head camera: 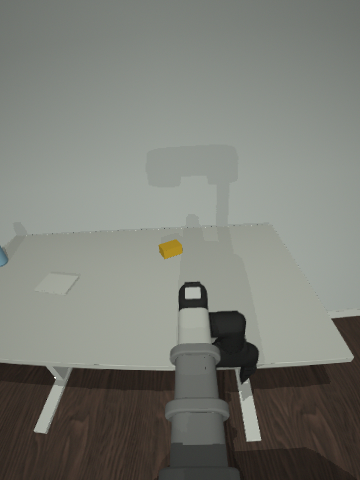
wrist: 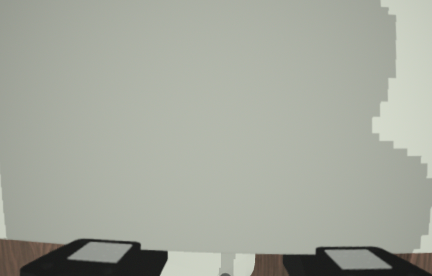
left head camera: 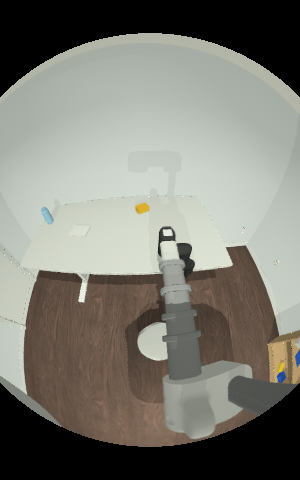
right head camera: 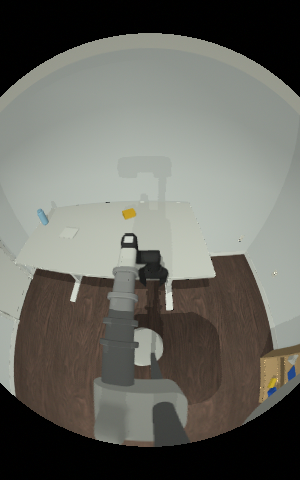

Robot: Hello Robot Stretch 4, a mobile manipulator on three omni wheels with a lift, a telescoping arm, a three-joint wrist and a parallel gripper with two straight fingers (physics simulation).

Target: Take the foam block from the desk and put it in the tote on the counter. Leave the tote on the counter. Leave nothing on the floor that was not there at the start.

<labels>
same spot on white desk: (right head camera: pixel 171 227) = (head camera: pixel 247 270)
</labels>
